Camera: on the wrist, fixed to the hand. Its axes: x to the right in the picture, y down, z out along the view.
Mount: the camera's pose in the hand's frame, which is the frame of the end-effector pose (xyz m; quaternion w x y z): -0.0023 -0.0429 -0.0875 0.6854 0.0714 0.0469 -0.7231
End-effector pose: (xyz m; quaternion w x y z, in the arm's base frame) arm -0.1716 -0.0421 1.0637 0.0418 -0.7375 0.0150 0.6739
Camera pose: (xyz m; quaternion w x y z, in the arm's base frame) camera -0.0816 -0.0066 1.0755 0.5679 -0.5450 -0.4729 0.3960
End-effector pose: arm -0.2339 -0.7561 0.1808 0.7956 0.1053 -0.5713 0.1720
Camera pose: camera -0.1413 -0.7640 0.1514 0.6890 0.5340 -0.2658 -0.4117
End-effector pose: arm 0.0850 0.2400 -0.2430 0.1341 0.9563 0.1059 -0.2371
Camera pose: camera 0.1088 0.3069 -0.1762 0.1528 -0.5996 -0.7535 0.2222
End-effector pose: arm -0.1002 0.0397 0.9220 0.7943 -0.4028 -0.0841 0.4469
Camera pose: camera -0.0308 -0.0233 0.8953 0.9003 -0.1795 -0.2798 -0.2810
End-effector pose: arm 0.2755 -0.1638 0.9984 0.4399 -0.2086 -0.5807 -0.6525
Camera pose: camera 0.2626 -0.2480 0.9511 0.1282 -0.3390 0.5748 0.7337
